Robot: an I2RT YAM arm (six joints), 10 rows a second.
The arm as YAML. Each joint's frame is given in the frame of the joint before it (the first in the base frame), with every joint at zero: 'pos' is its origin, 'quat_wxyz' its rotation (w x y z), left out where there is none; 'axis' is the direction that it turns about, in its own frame. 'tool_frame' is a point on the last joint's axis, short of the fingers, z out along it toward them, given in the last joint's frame.
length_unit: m
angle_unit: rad
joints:
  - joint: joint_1
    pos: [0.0, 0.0, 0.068]
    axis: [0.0, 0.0, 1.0]
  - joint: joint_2
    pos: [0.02, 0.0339, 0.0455]
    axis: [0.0, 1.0, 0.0]
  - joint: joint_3
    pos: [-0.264, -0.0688, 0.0]
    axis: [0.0, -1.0, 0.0]
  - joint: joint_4
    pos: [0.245, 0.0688, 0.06]
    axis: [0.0, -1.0, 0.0]
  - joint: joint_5
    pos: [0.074, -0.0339, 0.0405]
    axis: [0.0, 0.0, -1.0]
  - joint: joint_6
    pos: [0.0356, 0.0, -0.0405]
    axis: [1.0, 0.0, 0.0]
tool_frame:
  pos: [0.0, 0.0, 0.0]
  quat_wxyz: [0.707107, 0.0, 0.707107, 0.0]
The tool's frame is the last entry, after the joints.
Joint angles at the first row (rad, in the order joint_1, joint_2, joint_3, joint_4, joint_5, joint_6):
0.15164, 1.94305, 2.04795, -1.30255, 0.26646, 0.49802
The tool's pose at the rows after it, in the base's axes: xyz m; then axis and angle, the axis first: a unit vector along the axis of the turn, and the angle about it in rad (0 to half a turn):
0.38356, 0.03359, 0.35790, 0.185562, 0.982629, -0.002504, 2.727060
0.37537, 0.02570, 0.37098, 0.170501, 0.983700, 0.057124, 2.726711
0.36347, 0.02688, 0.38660, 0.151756, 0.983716, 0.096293, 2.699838
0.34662, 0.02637, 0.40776, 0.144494, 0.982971, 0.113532, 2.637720
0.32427, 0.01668, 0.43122, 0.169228, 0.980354, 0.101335, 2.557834
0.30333, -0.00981, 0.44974, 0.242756, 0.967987, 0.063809, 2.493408
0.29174, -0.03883, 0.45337, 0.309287, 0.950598, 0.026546, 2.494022
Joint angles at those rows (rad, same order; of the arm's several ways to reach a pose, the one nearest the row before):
0.09824, 1.91749, 2.07161, -1.32658, 0.11807, 0.44767
0.06733, 1.88544, 2.07925, -1.33461, -0.01087, 0.41295
0.06543, 1.84118, 2.07923, -1.33459, -0.08602, 0.39235
0.06503, 1.77980, 2.07966, -1.32814, -0.10663, 0.38662
0.04443, 1.70613, 2.08149, -1.33191, -0.06352, 0.40646
-0.03034, 1.65046, 2.09564, -1.35596, 0.01697, 0.45528
-0.12418, 1.63329, 2.09985, -1.39068, 0.06732, 0.48237

